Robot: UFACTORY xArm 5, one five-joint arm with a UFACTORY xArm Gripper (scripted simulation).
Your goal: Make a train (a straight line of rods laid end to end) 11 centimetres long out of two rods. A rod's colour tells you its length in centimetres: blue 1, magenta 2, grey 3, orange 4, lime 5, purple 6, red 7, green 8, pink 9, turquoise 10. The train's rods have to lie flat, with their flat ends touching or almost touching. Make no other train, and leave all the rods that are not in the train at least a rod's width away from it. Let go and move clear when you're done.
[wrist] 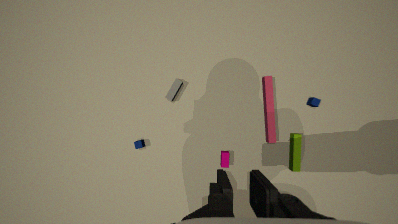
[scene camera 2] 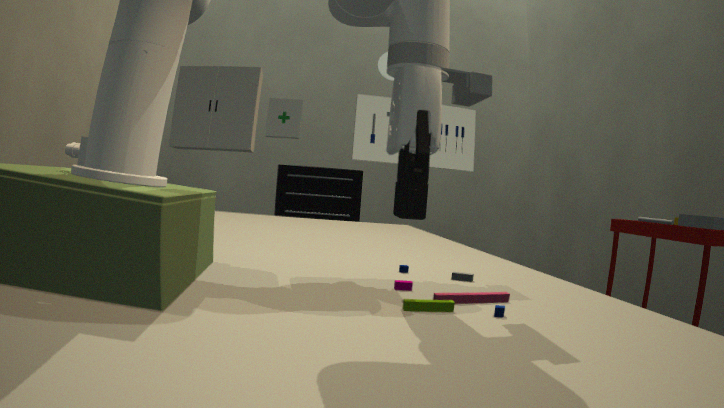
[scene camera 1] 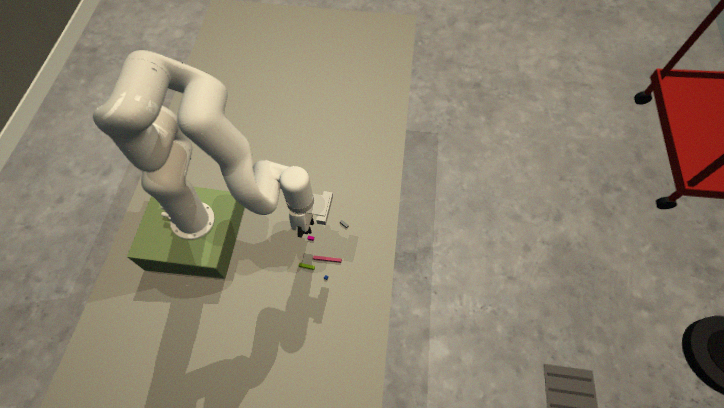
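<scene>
You can see the gripper point(scene camera 2: 408, 217), and it's there again in the wrist view point(wrist: 236, 185). There's a pink rod point(scene camera 2: 488, 297) as well.
</scene>
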